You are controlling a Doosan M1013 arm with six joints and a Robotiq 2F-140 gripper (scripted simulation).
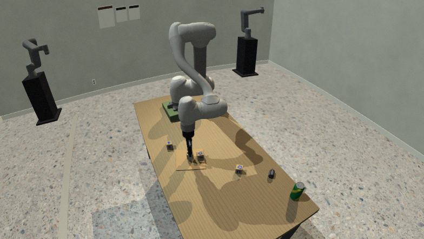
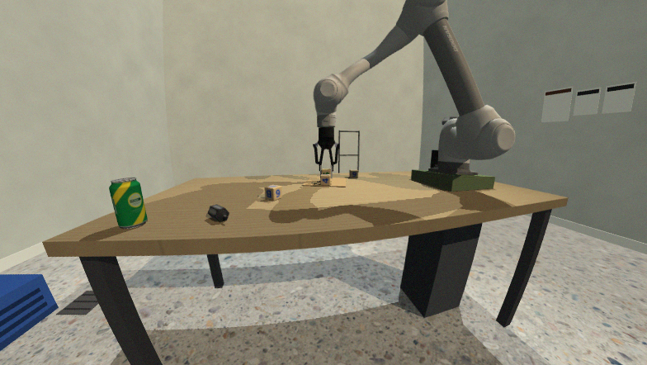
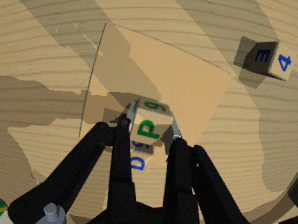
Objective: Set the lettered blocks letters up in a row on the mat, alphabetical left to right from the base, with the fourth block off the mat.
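Right now the tan mat is 5 cm below my hand. From my hand the other things lie so: D block: 7 cm to the left, 3 cm below, 2 cm ahead; blue-lettered block: 25 cm to the left, 24 cm ahead, 3 cm below; black object: 44 cm to the left, 36 cm ahead, 4 cm below.
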